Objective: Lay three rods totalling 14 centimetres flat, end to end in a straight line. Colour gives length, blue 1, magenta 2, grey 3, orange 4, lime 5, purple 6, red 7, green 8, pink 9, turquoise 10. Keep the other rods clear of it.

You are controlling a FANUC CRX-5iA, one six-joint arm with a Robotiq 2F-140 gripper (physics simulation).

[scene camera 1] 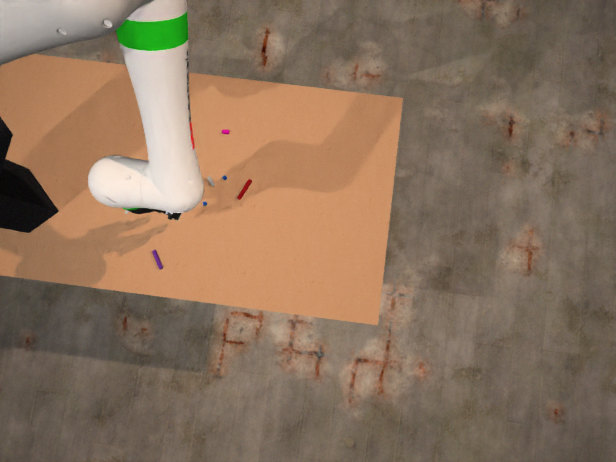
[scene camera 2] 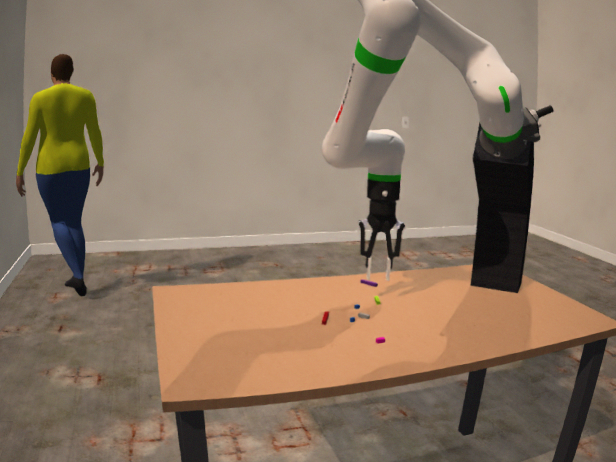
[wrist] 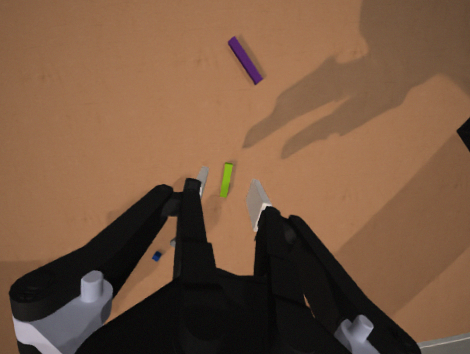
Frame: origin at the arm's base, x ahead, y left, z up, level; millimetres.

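Seen in the pictures: gripper, fingertip midpoint: (scene camera 2: 377, 279) (wrist: 228, 184); arm's base, link origin: (scene camera 2: 503, 139).
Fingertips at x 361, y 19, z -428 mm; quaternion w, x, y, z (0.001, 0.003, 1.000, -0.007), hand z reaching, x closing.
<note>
Offsets run from my fingertips to a thing's top centre. Level surfaces: height alone.
My gripper (scene camera 2: 378, 276) (wrist: 228, 184) is partly open and empty above the table. A lime rod {1 mm back, 14 mm left, 56 mm down} (scene camera 2: 377, 300) (wrist: 227, 179) lies flat below, between the fingers in the wrist view; the arm hides it in scene camera 1. A purple rod {14 mm ahead, 144 mm right, 56 mm down} (scene camera 1: 158, 260) (scene camera 2: 369, 283) (wrist: 245, 60) lies apart from it, at a different angle. A grey rod {44 mm ahead, 141 mm left, 56 mm down} (scene camera 1: 211, 182) (scene camera 2: 364, 316) lies near one blue rod {77 mm ahead, 169 mm left, 56 mm down} (scene camera 1: 224, 178) (scene camera 2: 352, 319) (wrist: 157, 256). Another blue rod {60 mm ahead, 71 mm left, 56 mm down} (scene camera 1: 205, 204) (scene camera 2: 357, 306) lies apart. A red rod {148 mm ahead, 165 mm left, 56 mm down} (scene camera 1: 244, 189) (scene camera 2: 325, 318) and magenta rod {11 mm ahead, 300 mm left, 56 mm down} (scene camera 1: 226, 132) (scene camera 2: 380, 340) lie separately.
The table {66 mm down} (scene camera 1: 310, 250) (scene camera 2: 240, 305) carries the rods and strong arm shadows. The arm's black pedestal (scene camera 2: 501, 225) stands at the right in scene camera 2. A person (scene camera 2: 64, 130) in a yellow top stands behind the table at the left.
</note>
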